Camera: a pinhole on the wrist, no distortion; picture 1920 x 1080 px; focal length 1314.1 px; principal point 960.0 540.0 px. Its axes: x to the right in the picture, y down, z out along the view. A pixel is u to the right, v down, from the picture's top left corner.
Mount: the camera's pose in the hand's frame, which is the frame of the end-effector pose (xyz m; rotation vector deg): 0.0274 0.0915 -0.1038 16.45 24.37 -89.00
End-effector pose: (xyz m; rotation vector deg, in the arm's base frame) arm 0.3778 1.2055 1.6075 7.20 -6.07 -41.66
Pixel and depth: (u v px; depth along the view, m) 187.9 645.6 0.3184
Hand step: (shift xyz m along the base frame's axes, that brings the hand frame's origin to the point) 0.1055 0.0121 0.2800
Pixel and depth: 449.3 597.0 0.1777
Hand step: 0.0763 0.0149 0.0979
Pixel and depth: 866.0 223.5 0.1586
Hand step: 0.0164 0.0182 0.0509
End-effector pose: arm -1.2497 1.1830 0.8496 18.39 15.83 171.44
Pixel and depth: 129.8 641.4 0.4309
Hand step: -0.0284 -0.0630 0.4317
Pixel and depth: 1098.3 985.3 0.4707
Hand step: -0.1389 0.2323 0.2847
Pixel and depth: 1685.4 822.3 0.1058
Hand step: -0.0625 0.0087 -0.0253
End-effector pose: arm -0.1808 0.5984 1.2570 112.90 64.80 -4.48
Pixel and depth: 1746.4 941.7 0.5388
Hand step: -0.1121 0.1034 -0.5147
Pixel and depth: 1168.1 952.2 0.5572
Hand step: 0.0873 -0.0132 -0.4706
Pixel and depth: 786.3 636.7 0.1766
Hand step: 0.0797 -0.0141 -0.0423
